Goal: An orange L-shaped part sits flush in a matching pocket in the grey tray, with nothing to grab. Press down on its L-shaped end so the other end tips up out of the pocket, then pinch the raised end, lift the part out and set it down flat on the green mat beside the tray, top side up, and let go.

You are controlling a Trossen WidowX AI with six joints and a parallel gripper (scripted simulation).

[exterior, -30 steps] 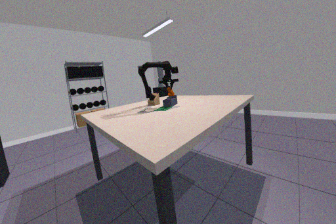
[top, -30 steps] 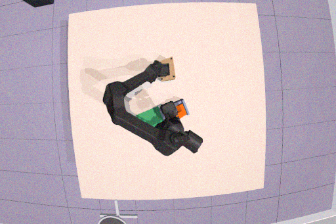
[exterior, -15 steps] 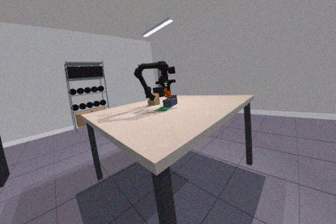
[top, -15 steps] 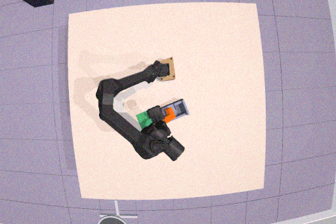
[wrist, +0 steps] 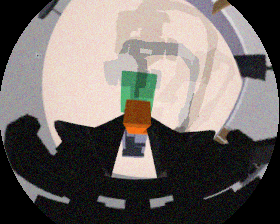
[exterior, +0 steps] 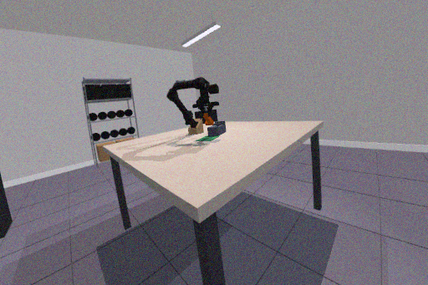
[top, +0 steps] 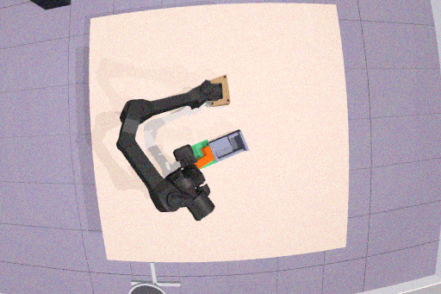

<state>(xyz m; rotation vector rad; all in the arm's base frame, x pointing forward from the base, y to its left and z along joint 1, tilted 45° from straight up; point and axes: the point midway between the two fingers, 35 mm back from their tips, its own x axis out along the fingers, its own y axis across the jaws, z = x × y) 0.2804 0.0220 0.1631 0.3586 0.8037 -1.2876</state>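
Right now the green mat is 17 cm below my gripper tip and 1 cm to the right of it. Also, from my gripper tip: orange L-shaped part (3 cm to the left, 3 cm below, 3 cm behind).
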